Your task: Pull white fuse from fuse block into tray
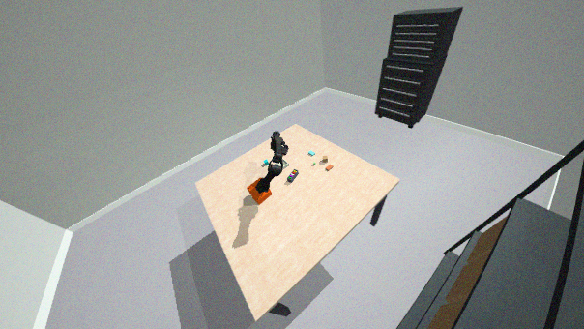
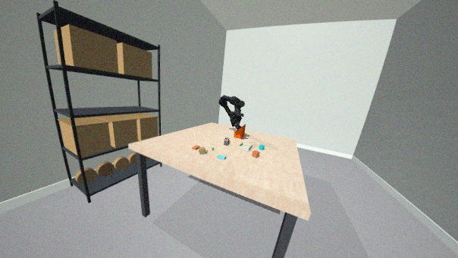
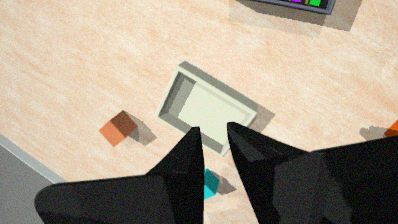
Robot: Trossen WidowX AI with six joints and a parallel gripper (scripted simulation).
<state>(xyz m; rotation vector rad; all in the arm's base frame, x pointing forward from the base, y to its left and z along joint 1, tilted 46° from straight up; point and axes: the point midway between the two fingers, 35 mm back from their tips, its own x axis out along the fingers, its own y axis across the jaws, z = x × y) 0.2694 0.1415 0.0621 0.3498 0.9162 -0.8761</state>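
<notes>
My gripper tip is now 170 mm above the white fuse and 100 mm to the left of it. Also, from my gripper tip: yellow fuse 170 mm below, 80 mm to the right, 40 mm ahead; red fuse 170 mm below, 90 mm to the right, 20 mm ahead; purple fuse 170 mm below, 100 mm to the right, 10 mm behind.
</notes>
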